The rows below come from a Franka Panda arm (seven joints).
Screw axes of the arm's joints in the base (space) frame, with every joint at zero. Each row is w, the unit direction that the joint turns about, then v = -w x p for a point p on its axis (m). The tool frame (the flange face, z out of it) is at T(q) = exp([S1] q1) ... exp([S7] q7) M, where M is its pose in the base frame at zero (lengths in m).
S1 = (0, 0, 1, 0.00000, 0.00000, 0.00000)
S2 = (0, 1, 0, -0.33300, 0.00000, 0.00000)
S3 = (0, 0, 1, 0.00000, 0.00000, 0.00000)
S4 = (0, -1, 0, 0.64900, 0.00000, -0.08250)
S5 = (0, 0, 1, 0.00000, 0.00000, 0.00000)
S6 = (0, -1, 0, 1.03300, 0.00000, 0.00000)
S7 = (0, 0, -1, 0.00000, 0.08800, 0.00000)
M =
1 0 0 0.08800
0 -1 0 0.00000
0 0 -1 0.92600
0 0 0 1
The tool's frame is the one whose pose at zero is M.
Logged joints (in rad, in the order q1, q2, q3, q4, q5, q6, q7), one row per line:
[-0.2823, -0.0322, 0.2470, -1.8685, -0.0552, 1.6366, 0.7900]
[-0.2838, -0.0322, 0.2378, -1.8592, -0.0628, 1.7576, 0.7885]
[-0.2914, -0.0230, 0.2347, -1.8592, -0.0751, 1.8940, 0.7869]
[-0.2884, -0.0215, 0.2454, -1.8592, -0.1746, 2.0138, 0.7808]
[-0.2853, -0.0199, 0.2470, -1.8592, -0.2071, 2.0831, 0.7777]
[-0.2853, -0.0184, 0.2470, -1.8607, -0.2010, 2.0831, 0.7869]
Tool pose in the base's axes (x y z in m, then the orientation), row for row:
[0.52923, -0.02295, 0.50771, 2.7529, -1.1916, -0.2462]
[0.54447, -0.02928, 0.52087, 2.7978, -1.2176, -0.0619]
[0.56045, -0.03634, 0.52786, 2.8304, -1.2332, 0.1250]
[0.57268, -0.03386, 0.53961, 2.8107, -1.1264, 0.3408]
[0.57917, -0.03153, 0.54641, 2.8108, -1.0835, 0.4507]
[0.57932, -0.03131, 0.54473, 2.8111, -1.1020, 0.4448]
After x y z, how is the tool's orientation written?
As a rotation vector, in radians.
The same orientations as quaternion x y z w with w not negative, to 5 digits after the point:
[0.91266, -0.39505, -0.08162, 0.06584]
[0.91582, -0.39856, -0.02026, 0.04483]
[0.91571, -0.39897, 0.04044, 0.02584]
[0.92138, -0.36925, 0.11172, 0.04722]
[0.92175, -0.35531, 0.14780, 0.04781]
[0.92015, -0.36072, 0.14560, 0.04480]

